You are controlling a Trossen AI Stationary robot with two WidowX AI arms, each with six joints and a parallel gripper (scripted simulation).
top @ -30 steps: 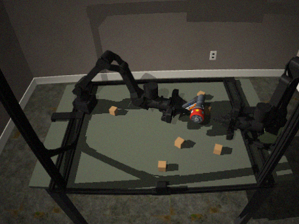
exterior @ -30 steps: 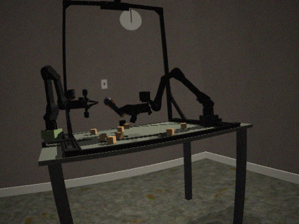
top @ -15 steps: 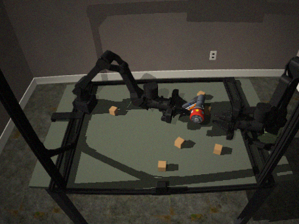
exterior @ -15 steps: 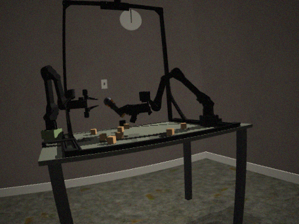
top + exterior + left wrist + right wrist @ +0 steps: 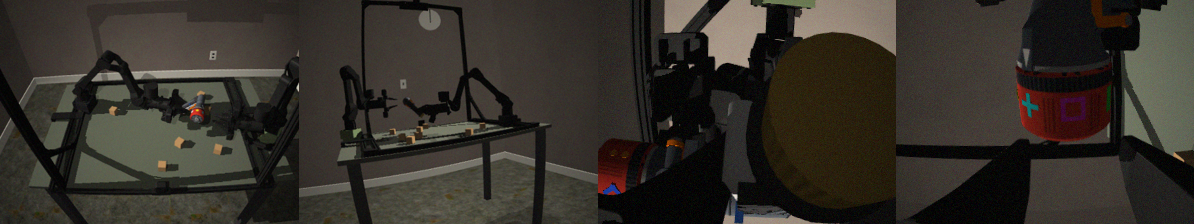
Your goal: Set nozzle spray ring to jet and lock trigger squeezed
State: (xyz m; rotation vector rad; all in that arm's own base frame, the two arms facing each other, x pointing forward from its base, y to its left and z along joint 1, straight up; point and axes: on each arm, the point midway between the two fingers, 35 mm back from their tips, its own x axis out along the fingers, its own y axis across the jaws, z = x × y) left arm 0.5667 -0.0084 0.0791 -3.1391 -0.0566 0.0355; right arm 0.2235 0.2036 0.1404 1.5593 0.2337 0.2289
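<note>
The red spray ring lies 10 cm to the left of my right hand.
</note>
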